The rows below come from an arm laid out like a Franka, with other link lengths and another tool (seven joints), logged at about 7 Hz.
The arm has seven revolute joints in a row. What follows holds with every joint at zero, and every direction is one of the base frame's. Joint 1 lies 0.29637 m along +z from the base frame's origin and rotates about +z. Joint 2 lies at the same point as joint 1 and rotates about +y. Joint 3 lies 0.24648 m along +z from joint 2 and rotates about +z. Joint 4 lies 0.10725 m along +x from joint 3 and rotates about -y. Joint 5 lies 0.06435 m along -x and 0.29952 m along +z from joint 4 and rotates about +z. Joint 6 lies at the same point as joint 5 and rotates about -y. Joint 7 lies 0.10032 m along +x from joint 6 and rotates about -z. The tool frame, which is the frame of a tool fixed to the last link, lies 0.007 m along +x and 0.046 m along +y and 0.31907 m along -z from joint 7; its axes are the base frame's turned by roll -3.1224, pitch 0 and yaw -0.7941 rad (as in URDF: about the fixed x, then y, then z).
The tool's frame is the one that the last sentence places.
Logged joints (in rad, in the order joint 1, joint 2, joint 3, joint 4, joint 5, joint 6, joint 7), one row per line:
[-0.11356 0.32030 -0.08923 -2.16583 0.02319 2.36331 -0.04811]
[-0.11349 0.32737 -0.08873 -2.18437 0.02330 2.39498 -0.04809]
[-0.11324 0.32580 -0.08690 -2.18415 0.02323 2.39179 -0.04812]
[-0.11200 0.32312 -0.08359 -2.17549 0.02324 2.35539 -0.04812]
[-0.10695 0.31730 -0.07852 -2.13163 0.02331 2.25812 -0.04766]
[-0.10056 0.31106 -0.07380 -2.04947 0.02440 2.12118 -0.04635]
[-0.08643 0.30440 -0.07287 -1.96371 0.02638 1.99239 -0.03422]
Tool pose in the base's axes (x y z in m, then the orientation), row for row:
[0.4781 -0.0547 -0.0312 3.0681 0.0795 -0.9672]
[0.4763 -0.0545 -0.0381 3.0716 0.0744 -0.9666]
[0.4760 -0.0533 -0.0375 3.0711 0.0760 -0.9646]
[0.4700 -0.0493 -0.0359 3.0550 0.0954 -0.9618]
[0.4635 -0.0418 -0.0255 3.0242 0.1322 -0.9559]
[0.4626 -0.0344 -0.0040 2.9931 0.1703 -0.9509]
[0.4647 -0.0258 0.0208 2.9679 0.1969 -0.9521]
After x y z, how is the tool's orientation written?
As angles about the fixed x, y, z axes (roll, pitch, yaw), in radians.
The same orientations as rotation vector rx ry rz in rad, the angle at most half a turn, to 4 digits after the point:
[2.7548 -1.4417 -0.1626]
[2.7561 -1.4418 -0.1531]
[2.7576 -1.4390 -0.1556]
[2.7540 -1.4297 -0.1935]
[2.7465 -1.4092 -0.2649]
[2.7378 -1.3876 -0.3374]
[2.7256 -1.3758 -0.3898]

